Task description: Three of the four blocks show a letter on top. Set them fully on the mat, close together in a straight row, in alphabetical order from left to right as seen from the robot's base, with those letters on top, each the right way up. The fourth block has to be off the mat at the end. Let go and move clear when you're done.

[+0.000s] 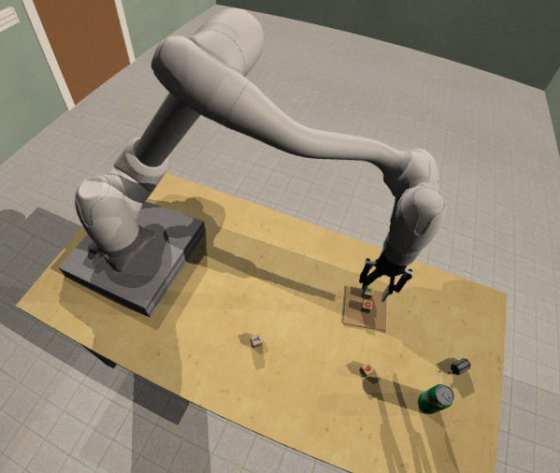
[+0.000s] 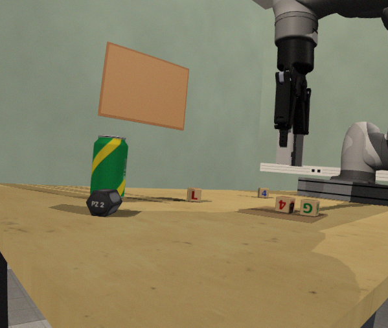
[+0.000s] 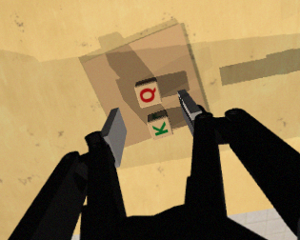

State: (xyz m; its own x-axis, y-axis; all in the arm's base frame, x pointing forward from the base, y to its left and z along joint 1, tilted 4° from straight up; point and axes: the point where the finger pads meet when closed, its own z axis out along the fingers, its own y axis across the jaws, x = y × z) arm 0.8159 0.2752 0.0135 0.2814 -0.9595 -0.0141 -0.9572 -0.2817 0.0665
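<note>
Right now my hand is 120 mm above the brown mat. From my hand the other things lie so: yellow can (300 mm ahead, 180 mm to the right, 60 mm below); T block (290 mm to the right, 240 mm behind, 110 mm below).
</note>
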